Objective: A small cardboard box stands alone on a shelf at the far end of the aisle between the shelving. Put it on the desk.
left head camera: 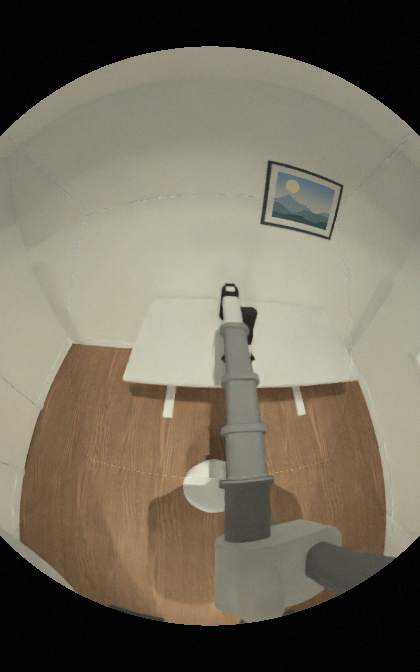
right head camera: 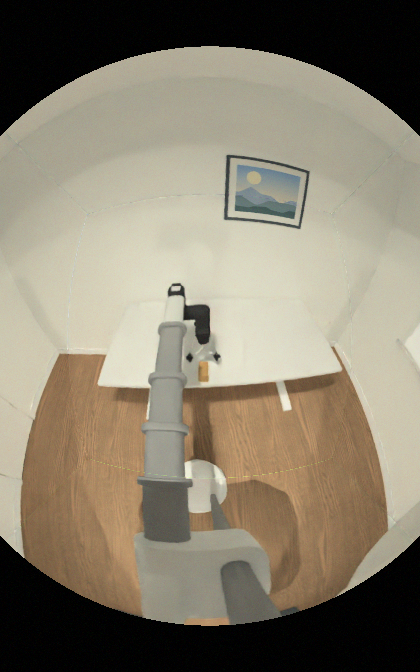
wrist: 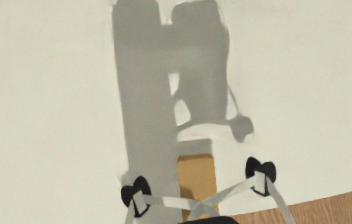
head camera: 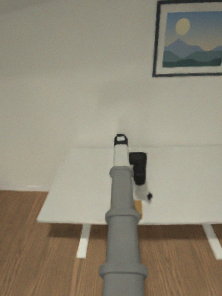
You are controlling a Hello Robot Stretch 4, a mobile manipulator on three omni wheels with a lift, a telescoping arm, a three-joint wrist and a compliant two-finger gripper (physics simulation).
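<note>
The small cardboard box is orange-brown and rests on the white desk, close to its front edge. In the head camera view the arm partly hides the box, and in the left head camera view it does not show. My gripper is open, with its black fingertips wide apart. It is above the box, with a gap on both sides of it in the wrist view, and holds nothing.
The grey telescoping arm reaches out over the desk. A framed mountain picture hangs on the wall behind. The round white base shows low over the wooden floor. Walls stand on both sides.
</note>
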